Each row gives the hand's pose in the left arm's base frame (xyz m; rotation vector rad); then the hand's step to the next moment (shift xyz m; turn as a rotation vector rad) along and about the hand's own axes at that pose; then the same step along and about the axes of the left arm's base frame.
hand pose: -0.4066 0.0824 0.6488 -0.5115 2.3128 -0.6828
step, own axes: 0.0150 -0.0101 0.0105 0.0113 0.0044 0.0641
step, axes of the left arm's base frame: -0.0016 -0.0192 -0.0080 0.0355 -0.0237 -0.0493
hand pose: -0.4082 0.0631 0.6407 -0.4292 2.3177 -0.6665
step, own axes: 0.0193 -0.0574 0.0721 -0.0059 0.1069 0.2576
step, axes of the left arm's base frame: 0.0427 -0.0806 -0.0235 0.1687 0.0013 -0.2222
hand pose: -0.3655 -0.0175 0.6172 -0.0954 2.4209 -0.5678
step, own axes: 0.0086 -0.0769 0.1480 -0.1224 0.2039 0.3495
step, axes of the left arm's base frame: 0.0775 -0.1268 -0.0762 0.3236 0.0784 -0.2604
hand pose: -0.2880 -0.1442 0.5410 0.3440 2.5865 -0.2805
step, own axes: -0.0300 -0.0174 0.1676 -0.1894 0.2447 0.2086
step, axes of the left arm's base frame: 0.0973 -0.0660 -0.1244 0.3268 0.1413 -0.1119
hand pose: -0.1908 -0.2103 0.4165 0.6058 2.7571 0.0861
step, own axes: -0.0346 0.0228 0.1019 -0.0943 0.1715 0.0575
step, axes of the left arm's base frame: 0.0712 0.0053 -0.0837 0.1678 0.1159 -0.0056
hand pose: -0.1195 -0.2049 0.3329 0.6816 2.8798 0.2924
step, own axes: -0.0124 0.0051 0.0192 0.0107 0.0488 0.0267
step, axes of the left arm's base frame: 0.0171 0.0017 -0.0160 0.0168 0.0517 -0.0160
